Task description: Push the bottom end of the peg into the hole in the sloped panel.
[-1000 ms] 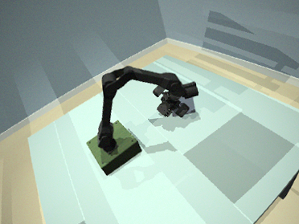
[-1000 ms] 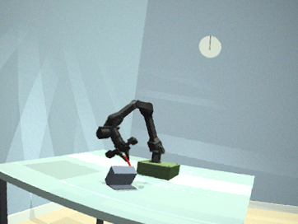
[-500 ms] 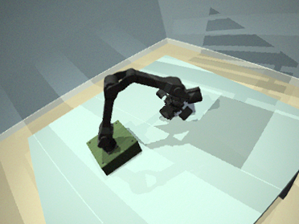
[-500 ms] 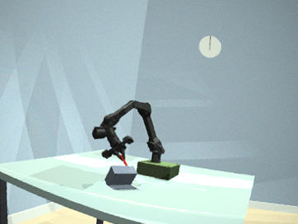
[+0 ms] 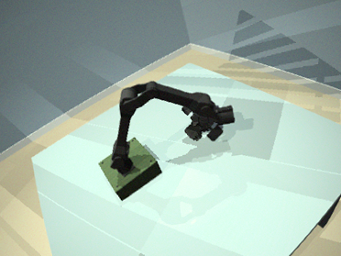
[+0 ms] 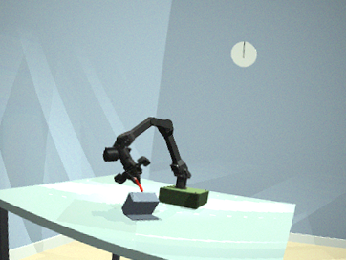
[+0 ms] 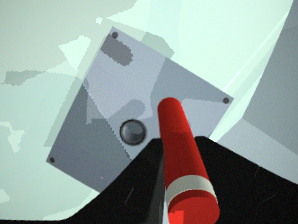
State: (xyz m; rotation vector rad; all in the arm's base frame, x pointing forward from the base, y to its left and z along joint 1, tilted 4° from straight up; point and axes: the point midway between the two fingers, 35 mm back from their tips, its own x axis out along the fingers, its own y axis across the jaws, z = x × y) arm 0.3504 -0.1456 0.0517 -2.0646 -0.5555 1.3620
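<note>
Right now the grey sloped panel is 90 mm ahead of my gripper tip, 70 mm below it and 40 mm to the left of it. From my gripper tip the other things lie so: red peg (10 mm to the right, 10 mm behind, 10 mm above).
</note>
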